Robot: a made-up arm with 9 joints. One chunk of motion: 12 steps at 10 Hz.
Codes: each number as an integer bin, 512 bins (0 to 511) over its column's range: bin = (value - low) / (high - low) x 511, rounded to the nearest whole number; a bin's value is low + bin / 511 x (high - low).
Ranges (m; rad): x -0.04..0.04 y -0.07..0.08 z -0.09..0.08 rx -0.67..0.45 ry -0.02..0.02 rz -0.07..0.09
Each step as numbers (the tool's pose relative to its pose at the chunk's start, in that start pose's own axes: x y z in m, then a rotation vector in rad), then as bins.
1 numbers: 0.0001 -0.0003 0.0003 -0.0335 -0.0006 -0.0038
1 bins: 256 237 271 290 248 211
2 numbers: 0.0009 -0.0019 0.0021 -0.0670 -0.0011 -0.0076
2 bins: 261 232 277 275 241 199
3 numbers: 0.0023 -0.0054 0.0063 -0.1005 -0.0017 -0.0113
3 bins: 270 220 289 260 234 187
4 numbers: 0.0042 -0.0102 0.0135 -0.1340 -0.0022 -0.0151
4 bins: 282 204 311 245 227 175
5 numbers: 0.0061 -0.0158 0.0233 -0.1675 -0.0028 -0.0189
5 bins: 294 185 341 229 220 163
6 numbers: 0.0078 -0.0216 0.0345 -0.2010 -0.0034 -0.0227
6 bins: 305 165 374 214 212 151
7 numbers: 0.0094 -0.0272 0.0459 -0.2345 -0.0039 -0.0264
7 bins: 316 146 408 199 206 139
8 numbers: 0.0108 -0.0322 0.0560 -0.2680 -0.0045 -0.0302
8 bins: 324 129 439 183 198 127
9 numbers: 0.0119 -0.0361 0.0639 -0.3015 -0.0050 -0.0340
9 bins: 332 115 463 168 192 115
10 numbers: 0.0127 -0.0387 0.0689 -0.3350 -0.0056 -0.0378
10 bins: 337 107 478 153 184 103
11 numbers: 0.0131 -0.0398 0.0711 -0.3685 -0.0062 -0.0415
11 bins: 339 103 484 138 176 91
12 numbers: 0.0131 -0.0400 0.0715 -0.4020 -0.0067 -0.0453
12 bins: 339 102 485 122 170 79
